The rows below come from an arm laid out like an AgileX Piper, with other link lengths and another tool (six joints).
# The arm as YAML. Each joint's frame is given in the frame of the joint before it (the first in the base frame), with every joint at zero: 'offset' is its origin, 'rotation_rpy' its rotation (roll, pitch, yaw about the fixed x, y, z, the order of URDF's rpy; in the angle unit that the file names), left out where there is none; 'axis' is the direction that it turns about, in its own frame. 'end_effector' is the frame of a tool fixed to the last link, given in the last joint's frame.
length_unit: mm
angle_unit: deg
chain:
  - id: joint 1
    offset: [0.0, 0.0, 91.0]
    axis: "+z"
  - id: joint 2
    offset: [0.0, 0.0, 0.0]
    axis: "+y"
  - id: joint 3
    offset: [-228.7, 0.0, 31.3]
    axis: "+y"
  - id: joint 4
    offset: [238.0, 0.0, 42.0]
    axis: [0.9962, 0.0, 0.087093]
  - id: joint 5
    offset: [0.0, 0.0, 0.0]
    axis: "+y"
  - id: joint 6
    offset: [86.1, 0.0, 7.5]
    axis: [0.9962, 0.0, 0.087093]
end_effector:
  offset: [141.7, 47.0, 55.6]
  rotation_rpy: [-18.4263, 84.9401, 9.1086]
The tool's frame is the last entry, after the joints.
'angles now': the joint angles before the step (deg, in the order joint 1, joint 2, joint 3, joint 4, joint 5, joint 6). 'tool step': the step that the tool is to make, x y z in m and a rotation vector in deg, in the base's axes. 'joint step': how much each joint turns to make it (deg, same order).
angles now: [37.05 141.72 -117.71 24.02 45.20 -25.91]
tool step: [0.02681 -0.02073 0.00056 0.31 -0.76 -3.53]
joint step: [-3.15 0.18 -0.11 -0.09 -0.96 0.05]
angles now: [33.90 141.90 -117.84 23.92 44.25 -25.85]
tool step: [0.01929 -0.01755 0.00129 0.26 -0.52 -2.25]
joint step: [-2.61 0.19 -0.37 0.29 -0.23 -0.65]
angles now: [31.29 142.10 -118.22 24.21 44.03 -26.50]
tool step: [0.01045 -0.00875 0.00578 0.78 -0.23 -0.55]
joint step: [-1.73 0.35 -1.44 1.14 0.99 -1.38]
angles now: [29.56 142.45 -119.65 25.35 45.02 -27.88]
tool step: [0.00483 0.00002 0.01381 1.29 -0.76 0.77]
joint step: [-0.81 0.17 -2.53 1.33 1.72 -1.52]
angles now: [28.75 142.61 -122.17 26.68 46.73 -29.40]
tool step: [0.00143 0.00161 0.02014 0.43 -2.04 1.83]
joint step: [-0.25 -0.71 -2.73 -0.14 2.13 -1.39]
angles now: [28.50 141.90 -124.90 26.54 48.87 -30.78]
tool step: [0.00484 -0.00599 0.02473 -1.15 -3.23 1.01]
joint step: [-0.42 -1.90 -2.49 -2.76 2.31 0.01]
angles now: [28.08 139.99 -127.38 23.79 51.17 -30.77]
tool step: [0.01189 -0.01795 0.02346 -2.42 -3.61 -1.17]
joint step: [-1.10 -2.70 -1.44 -4.70 1.75 1.47]
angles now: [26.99 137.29 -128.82 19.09 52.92 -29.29]
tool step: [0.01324 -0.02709 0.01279 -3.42 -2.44 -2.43]
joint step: [-1.68 -2.55 0.01 -5.14 1.52 1.74]
